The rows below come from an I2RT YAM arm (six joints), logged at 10 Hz.
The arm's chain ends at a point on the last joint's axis. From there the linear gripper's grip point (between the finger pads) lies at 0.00 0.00 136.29 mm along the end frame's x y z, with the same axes.
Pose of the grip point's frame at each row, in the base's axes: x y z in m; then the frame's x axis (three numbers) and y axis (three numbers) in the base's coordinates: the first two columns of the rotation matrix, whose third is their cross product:
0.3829 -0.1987 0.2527 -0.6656 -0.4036 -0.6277 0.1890 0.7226 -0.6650
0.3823 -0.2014 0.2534 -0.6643 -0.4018 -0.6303 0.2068 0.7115 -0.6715
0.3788 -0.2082 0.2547 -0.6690 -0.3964 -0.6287 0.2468 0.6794 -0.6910
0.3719 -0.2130 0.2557 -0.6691 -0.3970 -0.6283 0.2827 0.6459 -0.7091
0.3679 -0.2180 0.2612 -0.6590 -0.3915 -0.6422 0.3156 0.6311 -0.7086
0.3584 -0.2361 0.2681 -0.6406 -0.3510 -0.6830 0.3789 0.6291 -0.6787
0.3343 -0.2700 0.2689 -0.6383 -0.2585 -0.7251 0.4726 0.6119 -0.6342
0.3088 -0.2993 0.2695 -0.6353 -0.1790 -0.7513 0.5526 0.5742 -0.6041
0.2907 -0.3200 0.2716 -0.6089 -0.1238 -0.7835 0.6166 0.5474 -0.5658
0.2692 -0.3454 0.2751 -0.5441 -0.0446 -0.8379 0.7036 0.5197 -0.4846
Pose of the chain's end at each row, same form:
0.2845 -0.1222 0.3079 -0.6656 -0.4036 -0.6277 0.1890 0.7226 -0.6650
0.2844 -0.1228 0.3065 -0.6643 -0.4018 -0.6303 0.2068 0.7115 -0.6715
0.2833 -0.1240 0.3033 -0.6690 -0.3964 -0.6287 0.2468 0.6794 -0.6910
0.2782 -0.1241 0.2993 -0.6691 -0.3970 -0.6283 0.2827 0.6459 -0.7091
0.2749 -0.1267 0.3010 -0.6590 -0.3915 -0.6422 0.3156 0.6311 -0.7086
0.2674 -0.1416 0.3049 -0.6406 -0.3510 -0.6830 0.3789 0.6291 -0.6787
0.2515 -0.1681 0.3055 -0.6383 -0.2585 -0.7251 0.4726 0.6119 -0.6342
0.2353 -0.1904 0.3057 -0.6353 -0.1790 -0.7513 0.5526 0.5742 -0.6041
0.2227 -0.2072 0.3066 -0.6089 -0.1238 -0.7835 0.6166 0.5474 -0.5658
0.2069 -0.2291 0.3094 -0.5441 -0.0446 -0.8379 0.7036 0.5197 -0.4846

